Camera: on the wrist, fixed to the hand. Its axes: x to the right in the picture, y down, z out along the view.
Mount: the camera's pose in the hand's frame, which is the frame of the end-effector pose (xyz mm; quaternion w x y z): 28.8 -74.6 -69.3 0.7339 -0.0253 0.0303 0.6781
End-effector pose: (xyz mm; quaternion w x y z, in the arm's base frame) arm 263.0 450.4 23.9 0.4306 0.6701 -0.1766 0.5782
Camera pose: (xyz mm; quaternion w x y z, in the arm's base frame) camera 282.4 554.4 20.0 0.0538 -0.3436 0.5856 -0.7322
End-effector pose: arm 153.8 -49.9 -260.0 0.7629 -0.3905 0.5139 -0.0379
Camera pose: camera 136.5 -153.3 -245.9 0.5601 0.0437 0.6660 0.4907
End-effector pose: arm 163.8 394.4 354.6 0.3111 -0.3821 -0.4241 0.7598
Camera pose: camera 218.6 478.9 387.2 0.2837 0.5989 0.0619 -0.7463
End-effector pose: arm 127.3 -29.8 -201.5 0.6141 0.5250 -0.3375 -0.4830
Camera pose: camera 182.2 -33.7 -291.9 0.8017 0.1555 -0.5729 0.0693
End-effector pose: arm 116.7 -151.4 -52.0 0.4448 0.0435 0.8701 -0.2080
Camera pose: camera 27.6 -194.6 -14.8 0.4422 0.6170 0.6278 0.1723
